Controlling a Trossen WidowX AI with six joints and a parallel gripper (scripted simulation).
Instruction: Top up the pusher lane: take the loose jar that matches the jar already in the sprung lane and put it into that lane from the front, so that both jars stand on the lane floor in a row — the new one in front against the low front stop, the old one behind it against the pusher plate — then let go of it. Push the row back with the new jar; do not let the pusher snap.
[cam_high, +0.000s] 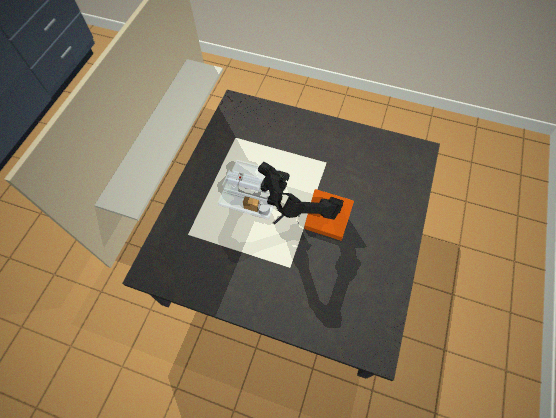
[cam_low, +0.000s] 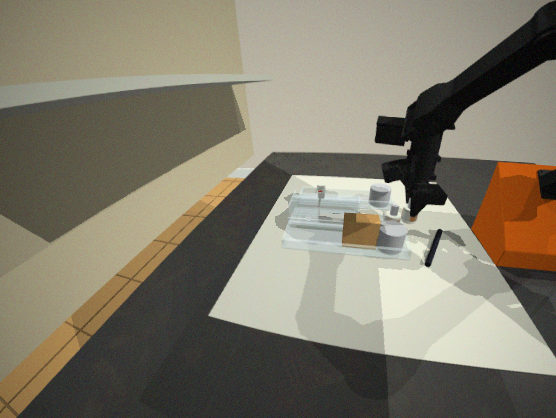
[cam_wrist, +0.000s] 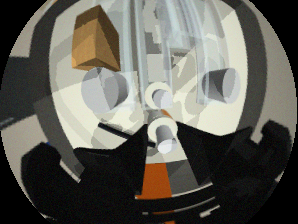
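Right now the white mat is 100 mm ahead of my gripper tip, 50 mm below it and 10 mm to the left of it. Also, from my gripper tip: brown box 120 mm ahead, 80 mm to the left, 10 mm below; then black rod 70 mm to the left, 50 mm behind, 40 mm below.
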